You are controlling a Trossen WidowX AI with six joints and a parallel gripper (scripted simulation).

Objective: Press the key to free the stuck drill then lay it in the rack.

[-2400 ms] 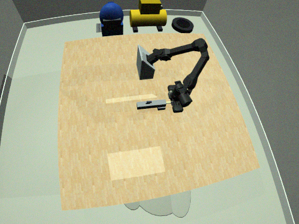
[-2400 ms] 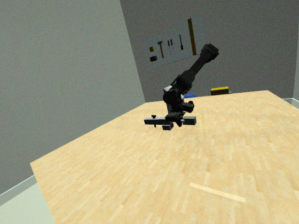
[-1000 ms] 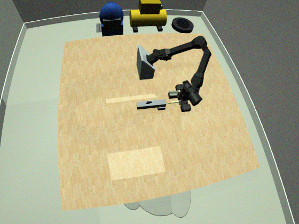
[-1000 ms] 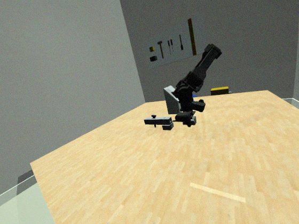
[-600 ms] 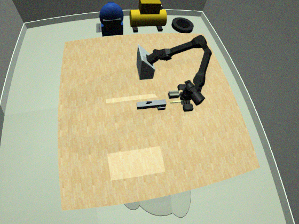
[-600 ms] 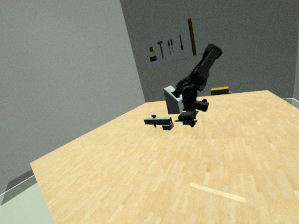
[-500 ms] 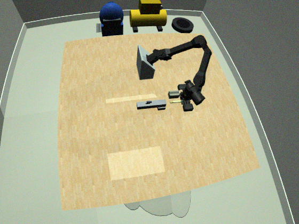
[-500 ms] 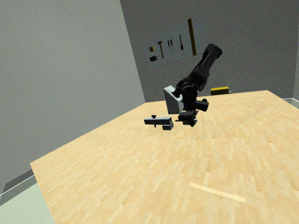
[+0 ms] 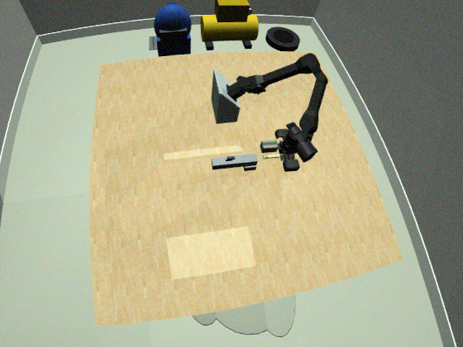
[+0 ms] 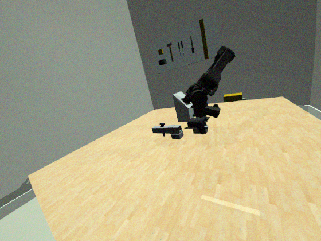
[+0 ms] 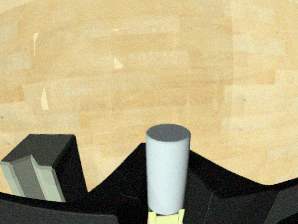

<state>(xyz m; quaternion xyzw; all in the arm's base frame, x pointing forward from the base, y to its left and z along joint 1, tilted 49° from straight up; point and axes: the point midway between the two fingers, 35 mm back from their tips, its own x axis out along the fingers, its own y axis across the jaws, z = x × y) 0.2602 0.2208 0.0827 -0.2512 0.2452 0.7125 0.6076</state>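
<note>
The drill bit lies 40 mm to the right of my gripper tip and 30 mm above it. Also, from my gripper tip: rack (70 mm behind, 40 mm to the right, 10 mm below); then dark key (230 mm to the right, 20 mm ahead, 20 mm above).
</note>
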